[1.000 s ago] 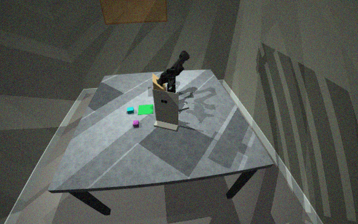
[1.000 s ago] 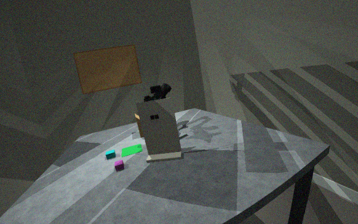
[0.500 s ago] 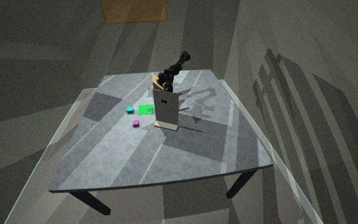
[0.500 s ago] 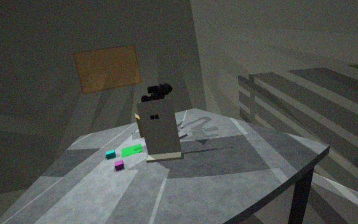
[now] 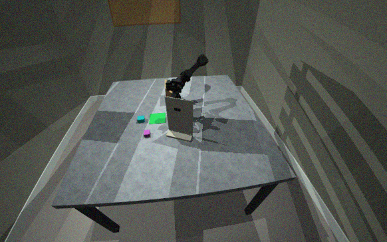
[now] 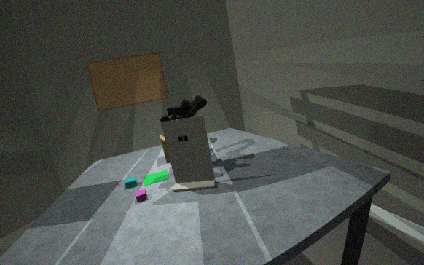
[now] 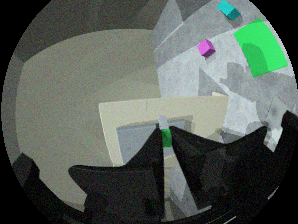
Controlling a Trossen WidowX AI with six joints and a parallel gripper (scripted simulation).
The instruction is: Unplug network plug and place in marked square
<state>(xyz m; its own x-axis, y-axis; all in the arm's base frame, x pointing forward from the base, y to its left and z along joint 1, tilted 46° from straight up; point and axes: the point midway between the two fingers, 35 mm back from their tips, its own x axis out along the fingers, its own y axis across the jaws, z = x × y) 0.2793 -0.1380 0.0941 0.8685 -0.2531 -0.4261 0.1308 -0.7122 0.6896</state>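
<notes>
The green marked square lies 11 cm behind my gripper tip, 11 cm to the right of it and 21 cm below it. From my gripper tip the other things lie so: upright panel 10 cm ahead, 1 cm to the left, 9 cm below; magenta cube 5 cm ahead, 20 cm to the right, 20 cm below; network plug 1 cm ahead.
</notes>
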